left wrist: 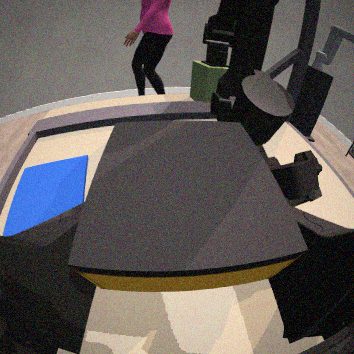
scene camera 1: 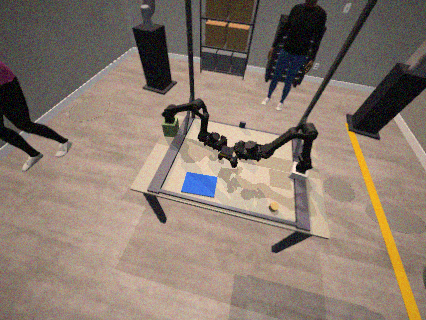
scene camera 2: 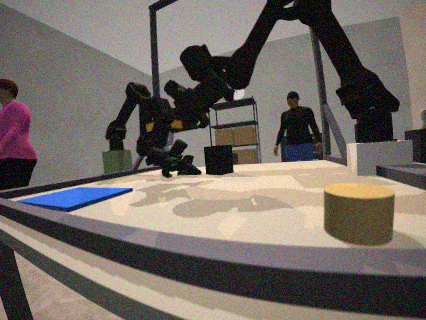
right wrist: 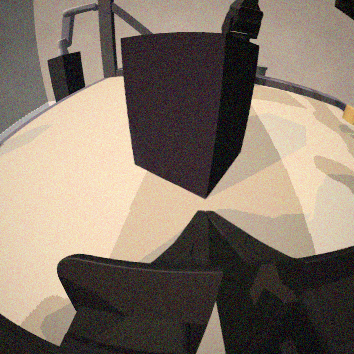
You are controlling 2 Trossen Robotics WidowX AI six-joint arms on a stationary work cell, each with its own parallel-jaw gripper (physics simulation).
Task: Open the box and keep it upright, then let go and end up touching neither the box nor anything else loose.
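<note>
The dark box body stands upright on the table; arms hide it in scene camera 1, and its inside does not show. The lid, dark with a yellow rim, is off the body and up in the air, left of and above it in scene camera 2. My left gripper is shut on the lid, one finger on each side. My right gripper is shut and empty, low over the table beside the body; the right wrist view shows a small gap between its fingertips and the body.
A flat blue mat lies on the table. A yellow cylinder stands near the front right in scene camera 1. The right arm's wrist is close behind the lid in the left wrist view. A raised frame edges the table.
</note>
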